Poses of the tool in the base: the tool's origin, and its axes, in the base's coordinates. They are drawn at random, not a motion.
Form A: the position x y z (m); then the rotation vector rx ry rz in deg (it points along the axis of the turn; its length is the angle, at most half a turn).
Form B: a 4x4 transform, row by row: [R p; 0 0 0 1], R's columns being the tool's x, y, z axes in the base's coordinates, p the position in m. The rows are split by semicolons. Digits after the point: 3 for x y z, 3 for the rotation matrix.
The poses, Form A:
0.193, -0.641, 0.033, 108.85, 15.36, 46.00
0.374, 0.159, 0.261, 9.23, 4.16, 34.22
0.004, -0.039, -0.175, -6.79, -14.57, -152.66
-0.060, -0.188, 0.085, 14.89, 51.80, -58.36
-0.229, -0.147, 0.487, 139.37, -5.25, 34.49
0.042, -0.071, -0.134, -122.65, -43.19, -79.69
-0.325, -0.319, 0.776, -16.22, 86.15, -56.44
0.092, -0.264, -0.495, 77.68, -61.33, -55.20
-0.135, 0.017, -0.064, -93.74, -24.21, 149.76
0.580, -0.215, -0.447, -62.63, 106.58, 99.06
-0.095, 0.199, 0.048, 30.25, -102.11, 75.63
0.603, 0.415, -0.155, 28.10, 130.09, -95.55
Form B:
0.754, -0.162, 0.637, 0.193; 0.512, -0.463, -0.724, -0.641; 0.412, 0.872, -0.266, 0.033; 0, 0, 0, 1
0.825, -0.554, 0.115, 0.374; 0.565, 0.815, -0.130, 0.159; -0.021, 0.172, 0.985, 0.261; 0, 0, 0, 1
-0.891, 0.452, 0.041, 0.004; -0.436, -0.878, 0.199, -0.039; 0.126, 0.159, 0.979, -0.175; 0, 0, 0, 1
0.212, 0.822, 0.529, -0.060; -0.622, 0.531, -0.576, -0.188; -0.753, -0.207, 0.624, 0.085; 0, 0, 0, 1
0.894, -0.206, 0.399, -0.229; 0.078, -0.803, -0.591, -0.147; 0.442, 0.559, -0.702, 0.487; 0, 0, 0, 1
0.333, 0.671, 0.662, 0.042; 0.189, -0.736, 0.650, -0.071; 0.924, -0.092, -0.372, -0.134; 0, 0, 0, 1
-0.216, 0.364, 0.906, -0.325; -0.685, 0.605, -0.407, -0.319; -0.696, -0.708, 0.119, 0.776; 0, 0, 0, 1
0.260, -0.071, -0.963, 0.092; -0.965, 0.013, -0.261, -0.264; 0.031, 0.997, -0.065, -0.495; 0, 0, 0, 1
-0.447, 0.118, -0.887, -0.135; 0.167, -0.963, -0.213, 0.017; -0.879, -0.243, 0.411, -0.064; 0, 0, 0, 1
-0.628, -0.743, -0.230, 0.580; -0.283, -0.056, 0.957, -0.215; -0.725, 0.666, -0.175, -0.447; 0, 0, 0, 1
-0.562, -0.738, -0.372, -0.095; 0.141, 0.358, -0.923, 0.199; 0.815, -0.572, -0.098, 0.048; 0, 0, 0, 1
-0.903, 0.429, 0.025, 0.603; 0.105, 0.276, -0.956, 0.415; -0.417, -0.860, -0.294, -0.155; 0, 0, 0, 1

